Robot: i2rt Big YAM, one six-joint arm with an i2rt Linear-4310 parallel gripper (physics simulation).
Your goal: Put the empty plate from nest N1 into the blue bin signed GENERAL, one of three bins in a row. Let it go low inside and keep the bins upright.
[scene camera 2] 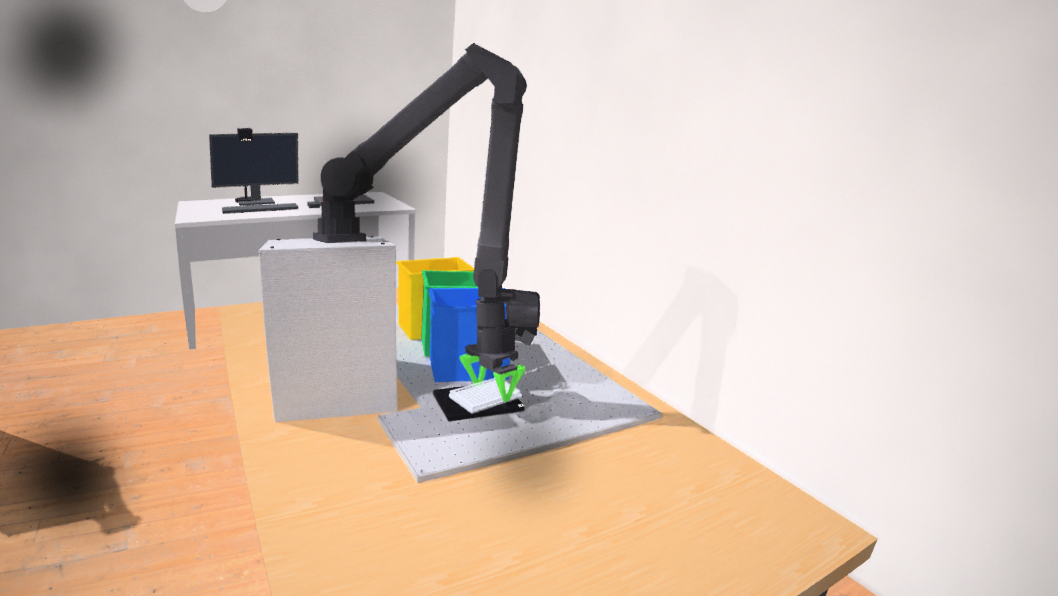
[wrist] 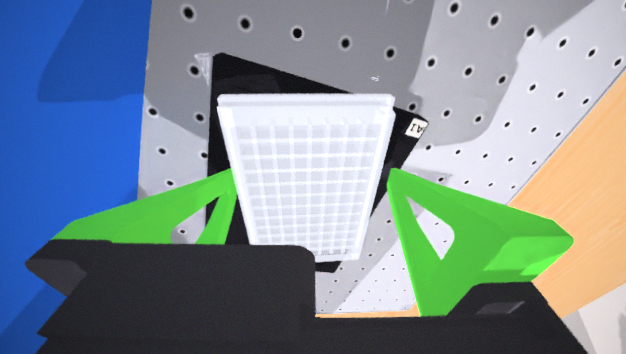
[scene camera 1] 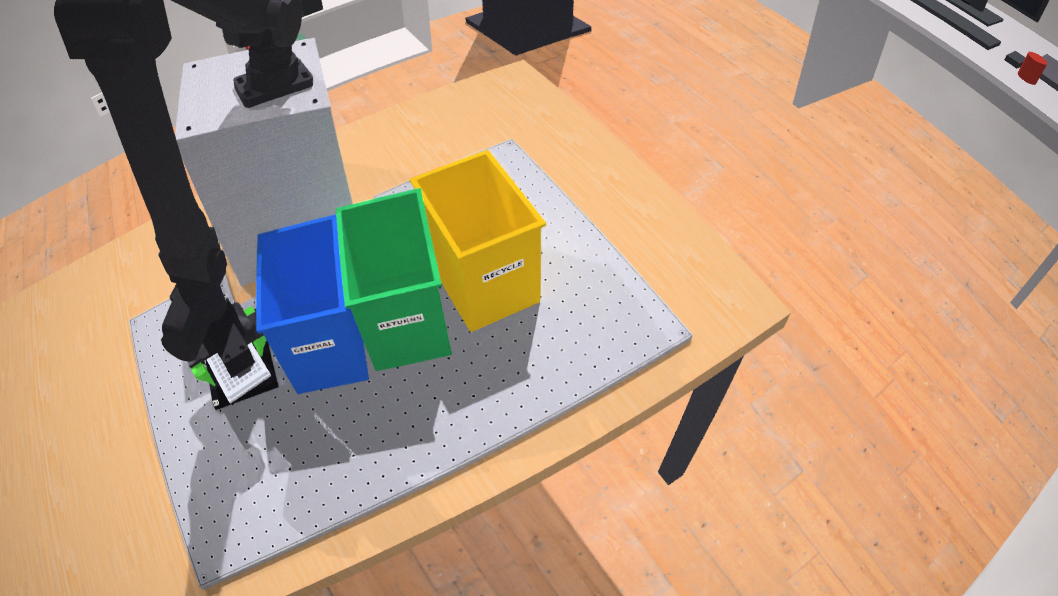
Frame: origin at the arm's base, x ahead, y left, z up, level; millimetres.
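Seen in the pictures: gripper, between the fingertips: (scene camera 2: 492, 394) (wrist: 312, 176); arm's base, origin of its link: (scene camera 2: 338, 240) (scene camera 1: 272, 85).
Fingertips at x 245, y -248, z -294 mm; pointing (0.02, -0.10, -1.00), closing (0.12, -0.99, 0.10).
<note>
Offsets run from my fingertips to a thing's top centre. Level surfaces: height alone.
The white plate @[dx -16, dy +1, dz +11 mm] (scene camera 1: 248, 383) (scene camera 2: 481, 397) (wrist: 310, 175), with a grid of wells, lies on the black nest @[dx -30, dy +8, dz -3 mm] (scene camera 1: 270, 376) (scene camera 2: 455, 415) (wrist: 217, 150), turned at an angle to it. A small white label shows at one nest corner. My gripper (scene camera 1: 233, 360) (scene camera 2: 492, 390) (wrist: 312, 176) is open, with one green finger beside each long side of the plate. In the wrist view the left fingertip looks very close to the plate's edge; contact cannot be told. The blue bin @[dx +31, dy +160, dz +162 mm] (scene camera 1: 325, 370) (scene camera 2: 453, 340) (wrist: 75, 150), signed GENERAL, stands upright right beside the nest.
The green bin @[dx +67, dy +287, dz +168 mm] (scene camera 1: 407, 340) signed RETURNS stands close beside the blue one, and the yellow bin @[dx +69, dy +430, dz +162 mm] (scene camera 1: 503, 296) signed RECYCLE stands beyond it. Both are upright on the perforated board @[dz -18 mm] (scene camera 1: 355, 503) (scene camera 2: 444, 459). The grey pedestal (scene camera 1: 259, 177) (scene camera 2: 333, 333) carries the arm behind the nest and bins.
</note>
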